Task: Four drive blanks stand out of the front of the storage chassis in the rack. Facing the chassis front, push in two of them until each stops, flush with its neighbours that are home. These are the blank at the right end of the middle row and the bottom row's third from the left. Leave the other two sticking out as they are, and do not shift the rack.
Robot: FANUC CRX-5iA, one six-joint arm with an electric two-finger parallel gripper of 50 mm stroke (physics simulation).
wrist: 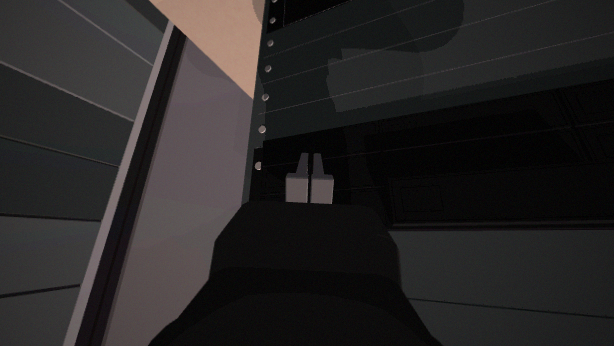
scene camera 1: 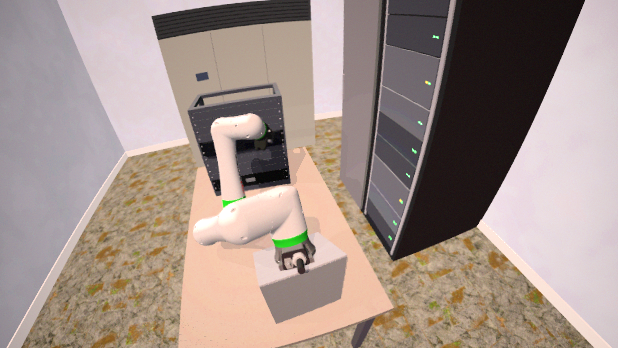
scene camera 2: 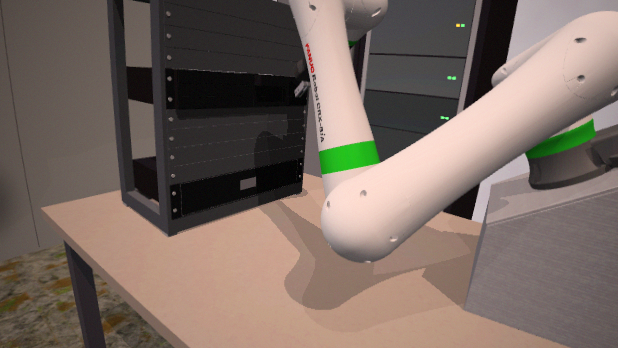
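Seen in the pictures: gripper, between the fingertips: (wrist: 310,165) (scene camera 1: 271,141) (scene camera 2: 297,94); arm's base, origin of its link: (scene camera 1: 295,255) (scene camera 2: 571,174).
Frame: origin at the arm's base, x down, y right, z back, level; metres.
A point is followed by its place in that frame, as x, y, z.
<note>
The black storage chassis (scene camera 1: 215,149) @[-0.083, -0.369, -0.698] (scene camera 2: 215,90) @[-0.087, -0.336, -0.699] (wrist: 490,165) @[-0.093, -0.167, -0.709] sits in the grey rack (scene camera 2: 162,150) @[0.050, -0.465, -0.714], between plain panels. Its drive blanks are black on black, so which stand out and by how much is hard to tell. The wrist view shows the front upside down, with the table towards the top. My gripper (scene camera 2: 301,90) @[-0.080, -0.046, -0.710] (wrist: 310,165) @[-0.080, -0.046, -0.710] is shut and empty. Its fingertips are before the chassis's right end, near the screwed rack edge. Contact with a blank cannot be told. The gripper body hides part of the front in the wrist view, and the arm covers part in both scene views.
The rack stands on the wooden table (scene camera 1: 215,300) @[0.271, -0.383, 0.007] (scene camera 2: 215,280) @[0.271, -0.469, -0.487]. A black panel with a light label (scene camera 2: 247,183) @[0.179, -0.216, -0.721] is at its bottom. A tall server cabinet (scene camera 1: 480,125) stands to the right. The arm's grey pedestal box (scene camera 1: 305,295) @[0.100, 0.013, 0.113] (scene camera 2: 545,265) @[0.134, -0.150, 0.006] is at the table's near end.
</note>
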